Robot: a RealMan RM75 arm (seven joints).
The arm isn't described. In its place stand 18 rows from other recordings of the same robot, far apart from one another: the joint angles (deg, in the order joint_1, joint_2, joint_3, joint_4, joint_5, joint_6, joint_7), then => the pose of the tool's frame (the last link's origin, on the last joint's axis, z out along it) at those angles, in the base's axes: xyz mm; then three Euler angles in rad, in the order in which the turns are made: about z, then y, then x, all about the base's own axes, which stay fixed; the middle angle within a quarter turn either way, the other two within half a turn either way.
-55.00 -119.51 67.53 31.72 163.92 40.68 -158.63 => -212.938 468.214 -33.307 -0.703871 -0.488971 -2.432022
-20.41 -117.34 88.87 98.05 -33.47 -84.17 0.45 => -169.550 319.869 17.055 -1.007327 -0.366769 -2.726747
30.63 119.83 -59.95 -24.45 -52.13 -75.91 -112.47 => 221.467 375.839 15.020 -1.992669 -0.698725 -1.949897
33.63 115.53 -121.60 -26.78 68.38 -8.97 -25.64 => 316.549 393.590 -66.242 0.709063 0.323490 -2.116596
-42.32 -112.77 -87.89 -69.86 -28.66 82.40 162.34 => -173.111 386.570 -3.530 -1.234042 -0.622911 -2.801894
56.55 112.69 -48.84 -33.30 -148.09 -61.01 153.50 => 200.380 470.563 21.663 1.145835 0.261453 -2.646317
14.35 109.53 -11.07 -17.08 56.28 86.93 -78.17 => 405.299 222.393 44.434 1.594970 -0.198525 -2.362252
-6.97 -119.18 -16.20 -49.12 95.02 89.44 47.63 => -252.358 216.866 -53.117 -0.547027 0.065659 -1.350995
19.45 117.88 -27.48 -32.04 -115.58 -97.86 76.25 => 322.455 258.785 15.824 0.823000 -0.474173 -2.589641
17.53 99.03 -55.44 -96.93 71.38 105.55 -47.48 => 195.722 291.592 188.054 0.476108 0.086981 -2.758061
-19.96 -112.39 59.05 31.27 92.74 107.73 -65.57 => -273.979 248.042 17.304 -0.311462 0.698978 -3.001159
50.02 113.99 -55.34 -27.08 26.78 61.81 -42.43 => 276.289 412.995 -14.833 0.955129 0.447463 -2.865298
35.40 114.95 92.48 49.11 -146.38 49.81 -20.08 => 269.167 401.704 -28.885 0.845428 0.490918 -2.612641
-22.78 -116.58 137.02 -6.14 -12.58 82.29 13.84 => -346.838 254.570 -38.333 0.133534 0.348087 -2.255003
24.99 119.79 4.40 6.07 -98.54 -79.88 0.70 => 307.411 301.373 -32.138 0.568231 -0.336384 -1.737007
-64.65 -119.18 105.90 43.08 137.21 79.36 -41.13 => -111.890 367.245 -104.385 1.534434 -0.690564 -3.119214
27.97 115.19 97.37 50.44 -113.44 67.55 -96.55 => 248.112 341.035 -47.441 0.078067 0.028648 -2.933980
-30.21 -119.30 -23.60 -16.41 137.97 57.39 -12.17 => -259.206 314.719 -112.985 -0.543212 0.359022 -2.226579
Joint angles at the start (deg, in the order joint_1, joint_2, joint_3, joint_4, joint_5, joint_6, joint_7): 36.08 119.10 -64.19 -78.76 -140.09 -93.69 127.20
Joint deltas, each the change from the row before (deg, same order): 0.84 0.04 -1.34 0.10 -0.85 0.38 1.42; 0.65 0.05 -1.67 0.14 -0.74 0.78 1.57; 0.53 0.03 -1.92 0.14 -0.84 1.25 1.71; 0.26 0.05 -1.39 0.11 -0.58 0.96 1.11; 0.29 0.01 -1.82 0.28 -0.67 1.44 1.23; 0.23 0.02 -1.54 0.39 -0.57 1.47 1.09; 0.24 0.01 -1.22 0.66 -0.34 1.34 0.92; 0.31 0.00 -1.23 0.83 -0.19 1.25 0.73; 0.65 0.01 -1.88 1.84 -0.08 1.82 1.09; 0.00 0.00 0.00 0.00 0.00 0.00 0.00; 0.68 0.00 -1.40 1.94 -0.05 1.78 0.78; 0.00 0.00 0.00 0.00 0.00 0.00 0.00; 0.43 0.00 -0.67 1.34 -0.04 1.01 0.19; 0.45 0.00 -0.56 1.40 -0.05 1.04 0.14; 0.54 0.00 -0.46 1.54 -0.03 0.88 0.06; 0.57 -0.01 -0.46 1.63 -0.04 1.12 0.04
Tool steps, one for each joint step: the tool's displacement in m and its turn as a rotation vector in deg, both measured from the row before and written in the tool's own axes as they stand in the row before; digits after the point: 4 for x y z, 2 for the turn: -0.0056 0.0016 0.0030 0.33 0.96 -0.25; -0.0053 0.0019 0.0039 0.46 0.86 -0.17; -0.0052 0.0015 0.0043 0.85 0.77 -0.14; -0.0031 0.0013 0.0033 0.61 0.50 -0.13; -0.0037 0.0013 0.0045 0.85 0.53 -0.31; -0.0030 0.0008 0.0042 0.81 0.33 -0.14; -0.0022 0.0006 0.0042 0.51 0.22 0.08; -0.0021 0.0011 0.0046 0.28 0.26 -0.09; -0.0026 0.0025 0.0085 -0.03 0.62 0.02; 0.0000 0.0000 0.0000 0.00 0.00 0.00; -0.0019 0.0012 0.0076 0.06 0.46 0.12; 0.0000 0.0000 0.0000 0.00 0.00 0.00; -0.0004 0.0003 0.0047 -0.01 0.36 0.01; -0.0003 -0.0001 0.0045 0.04 0.33 0.06; 0.0000 0.0000 0.0046 -0.09 0.45 0.05; -0.0002 -0.0005 0.0047 0.07 0.34 0.05
